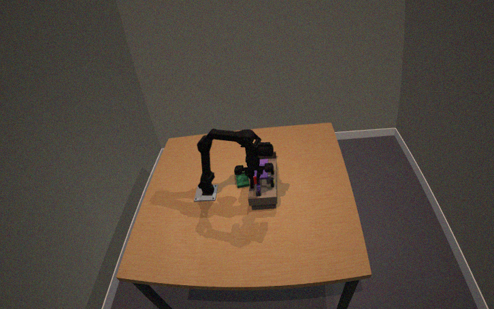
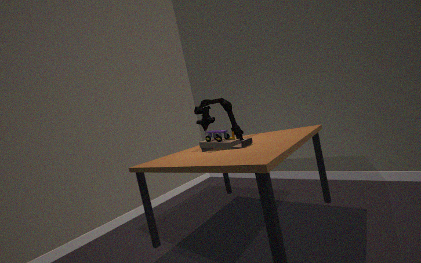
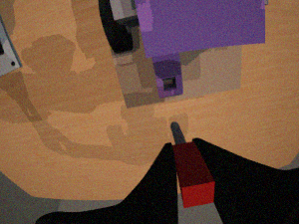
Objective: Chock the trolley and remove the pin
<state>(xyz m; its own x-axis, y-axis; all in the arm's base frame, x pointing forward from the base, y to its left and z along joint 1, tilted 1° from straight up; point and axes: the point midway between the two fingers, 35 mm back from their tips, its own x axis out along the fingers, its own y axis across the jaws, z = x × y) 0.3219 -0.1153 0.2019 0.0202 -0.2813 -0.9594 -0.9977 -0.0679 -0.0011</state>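
Right now my gripper tip is 220 mm to the right of the green tray, 190 mm above it and 130 mm past it. Also, from my gripper tip: red-headed stop pin: right at my gripper tip; ramp: 150 mm to the left, 130 mm below, 10 mm ahead; purple trolley: 140 mm to the left, 70 mm below, 10 mm ahead.
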